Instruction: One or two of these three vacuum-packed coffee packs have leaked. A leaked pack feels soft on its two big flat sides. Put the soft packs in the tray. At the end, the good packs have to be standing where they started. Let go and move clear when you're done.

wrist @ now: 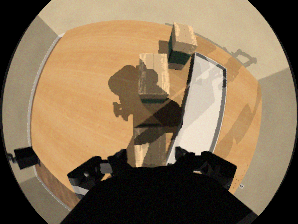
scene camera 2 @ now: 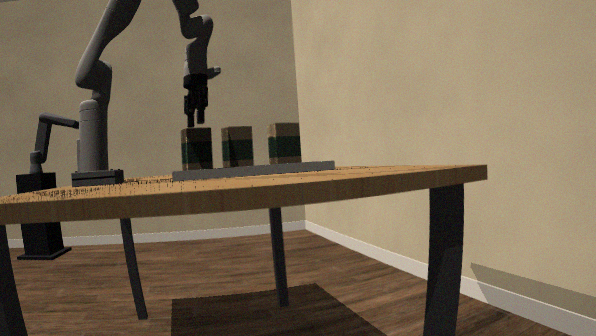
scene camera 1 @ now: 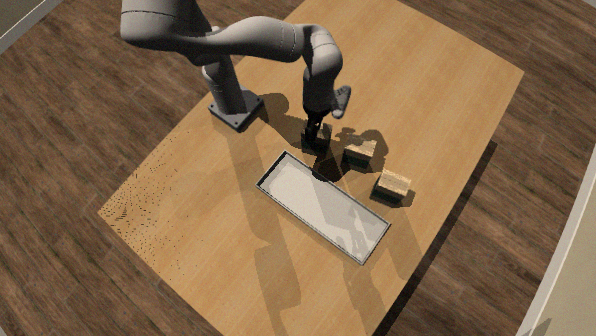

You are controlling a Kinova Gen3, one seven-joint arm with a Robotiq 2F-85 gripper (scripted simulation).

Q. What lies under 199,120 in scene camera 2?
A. My gripper.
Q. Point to a grey tray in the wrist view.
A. At 199,126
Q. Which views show the grey tray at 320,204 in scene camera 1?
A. The wrist view, scene camera 2 and scene camera 1: all of them.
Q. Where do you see a grey tray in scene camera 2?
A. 227,172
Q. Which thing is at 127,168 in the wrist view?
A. My gripper.
